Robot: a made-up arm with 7 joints. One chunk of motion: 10 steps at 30 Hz.
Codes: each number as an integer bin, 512 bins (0 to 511) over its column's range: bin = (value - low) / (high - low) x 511, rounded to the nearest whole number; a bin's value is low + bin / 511 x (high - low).
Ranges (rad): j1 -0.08..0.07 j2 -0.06..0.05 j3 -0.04..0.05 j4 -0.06..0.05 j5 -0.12..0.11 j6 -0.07..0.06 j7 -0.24..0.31
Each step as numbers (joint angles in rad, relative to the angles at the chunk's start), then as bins.
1 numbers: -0.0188 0.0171 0.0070 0.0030 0.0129 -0.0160 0.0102
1 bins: 208 358 267 293 295 212 232
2 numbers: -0.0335 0.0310 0.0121 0.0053 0.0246 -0.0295 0.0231
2 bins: 158 423 296 303 321 159 244
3 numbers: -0.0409 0.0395 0.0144 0.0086 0.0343 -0.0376 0.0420
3 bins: 133 462 309 319 343 127 262
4 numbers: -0.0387 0.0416 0.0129 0.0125 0.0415 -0.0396 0.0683
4 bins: 141 472 300 337 359 119 286
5 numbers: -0.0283 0.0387 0.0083 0.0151 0.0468 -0.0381 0.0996
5 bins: 176 459 274 349 371 125 316
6 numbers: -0.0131 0.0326 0.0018 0.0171 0.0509 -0.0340 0.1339
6 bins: 228 430 237 358 380 142 347
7 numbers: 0.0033 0.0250 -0.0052 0.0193 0.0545 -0.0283 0.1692
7 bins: 284 395 198 368 388 164 380
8 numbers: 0.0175 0.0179 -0.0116 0.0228 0.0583 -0.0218 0.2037
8 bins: 332 362 161 385 396 189 412
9 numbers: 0.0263 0.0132 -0.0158 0.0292 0.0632 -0.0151 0.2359
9 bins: 362 340 137 414 407 216 442
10 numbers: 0.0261 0.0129 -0.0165 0.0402 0.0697 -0.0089 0.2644
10 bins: 361 339 133 465 421 240 469
